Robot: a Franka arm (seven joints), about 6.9 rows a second.
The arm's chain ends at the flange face. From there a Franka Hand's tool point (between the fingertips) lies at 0.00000 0.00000 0.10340 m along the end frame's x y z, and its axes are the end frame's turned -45 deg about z.
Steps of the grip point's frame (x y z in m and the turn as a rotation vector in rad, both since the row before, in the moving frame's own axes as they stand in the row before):
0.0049 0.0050 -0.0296 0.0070 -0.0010 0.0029
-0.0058 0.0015 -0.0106 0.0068 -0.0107 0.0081
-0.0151 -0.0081 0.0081 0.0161 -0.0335 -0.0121
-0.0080 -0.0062 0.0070 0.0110 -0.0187 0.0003
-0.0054 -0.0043 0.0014 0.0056 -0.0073 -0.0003
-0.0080 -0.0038 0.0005 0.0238 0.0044 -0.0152
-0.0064 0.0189 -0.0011 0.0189 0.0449 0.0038
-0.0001 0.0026 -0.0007 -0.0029 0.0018 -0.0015
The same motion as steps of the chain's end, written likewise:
0.0076 0.0005 -0.0296 0.0042 -0.0057 0.0029
-0.0018 0.0049 -0.0106 -0.0028 -0.0124 0.0081
-0.0128 0.0037 0.0082 -0.0123 -0.0351 -0.0121
-0.0079 0.0007 0.0070 -0.0054 -0.0210 0.0003
-0.0059 0.0007 0.0014 -0.0012 -0.0091 -0.0003
-0.0069 0.0050 0.0005 0.0199 -0.0137 -0.0152
0.0069 0.0225 -0.0010 0.0451 0.0184 0.0038
0.0014 0.0018 -0.0007 -0.0008 0.0033 -0.0015

